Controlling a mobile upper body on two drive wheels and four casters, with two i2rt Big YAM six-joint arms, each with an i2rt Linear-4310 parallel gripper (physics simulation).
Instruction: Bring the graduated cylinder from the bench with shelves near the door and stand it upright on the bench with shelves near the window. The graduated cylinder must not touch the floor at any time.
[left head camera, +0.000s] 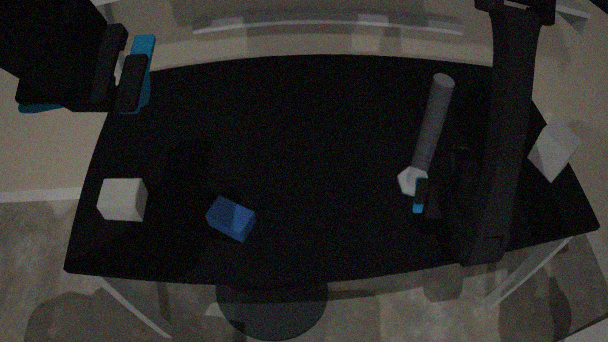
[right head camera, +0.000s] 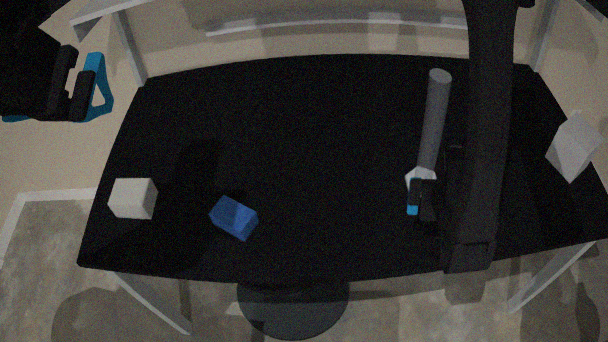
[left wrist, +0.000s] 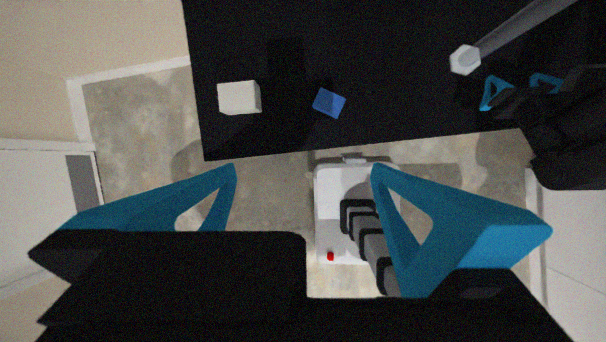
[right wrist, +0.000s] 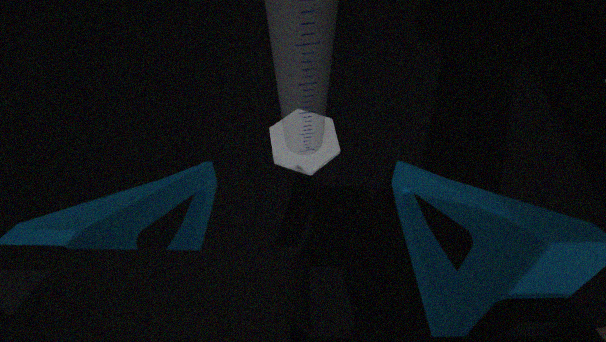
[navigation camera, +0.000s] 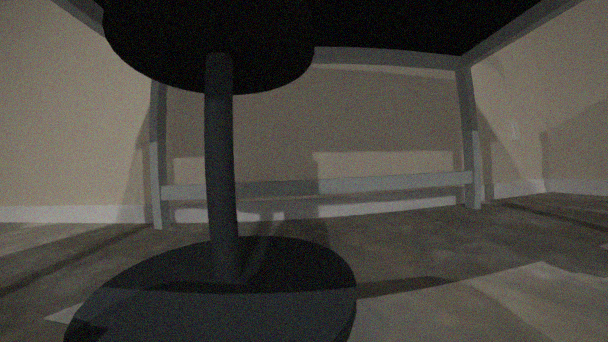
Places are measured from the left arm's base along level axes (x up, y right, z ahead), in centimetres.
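Pixels of known places: left gripper, between the fingertips: (left head camera: 109, 98) (right head camera: 82, 106) (left wrist: 303, 170); right gripper, between the fingertips: (left head camera: 437, 180) (right head camera: 437, 181) (left wrist: 510, 76) (right wrist: 304, 171).
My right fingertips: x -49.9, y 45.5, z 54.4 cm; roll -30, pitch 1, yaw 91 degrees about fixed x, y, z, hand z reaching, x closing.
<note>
For each thing: its middle in the pictures, then the offset to it from my right fingertips. Level surfaces: height alone.
- graduated cylinder, middle of its body: (right wrist: 301, 16) (right head camera: 431, 135) (left head camera: 429, 136) (left wrist: 518, 24) dy +0.0, dx +1.2, dz +10.7 cm
- black bench top, height of its surface: dx -14.9 cm
- white block, middle of its body: (left head camera: 122, 199) (right head camera: 132, 198) (left wrist: 240, 98) dy -70.8, dx -11.9, dz +2.6 cm
- blue block, middle of its body: (left head camera: 230, 218) (right head camera: 233, 217) (left wrist: 328, 103) dy -41.7, dx -12.8, dz -0.4 cm
- pale block, middle of its body: (right head camera: 574, 147) (left head camera: 554, 149) dy +51.3, dx -8.3, dz +18.1 cm
The graduated cylinder (left head camera: 434, 122) (right head camera: 434, 120) (left wrist: 465, 60) (right wrist: 302, 65) stands upright on its white hexagonal base on a black bench top (left head camera: 300, 125) (right head camera: 300, 125) (left wrist: 390, 75). My right gripper (left wrist: 510, 76) (right wrist: 304, 171) is open and empty. In the right wrist view the base shows centred between its fingertips and slightly beyond them. In the head views one right finger shows by the base and the arm hides the other. My left gripper (left head camera: 90, 99) (left wrist: 303, 170) is open and empty, off the bench's left end. Which bench this is cannot be told; the other bench does not show.
A white block (left head camera: 122, 200) (right head camera: 132, 197) (left wrist: 239, 97) and a blue block (left head camera: 231, 219) (right head camera: 233, 217) (left wrist: 329, 103) lie at left on the bench. A pale block (left head camera: 554, 150) (right head camera: 574, 146) is at its right end. A round stool (left head camera: 272, 315) (right head camera: 292, 315) (navigation camera: 220, 150) stands at the front edge.
</note>
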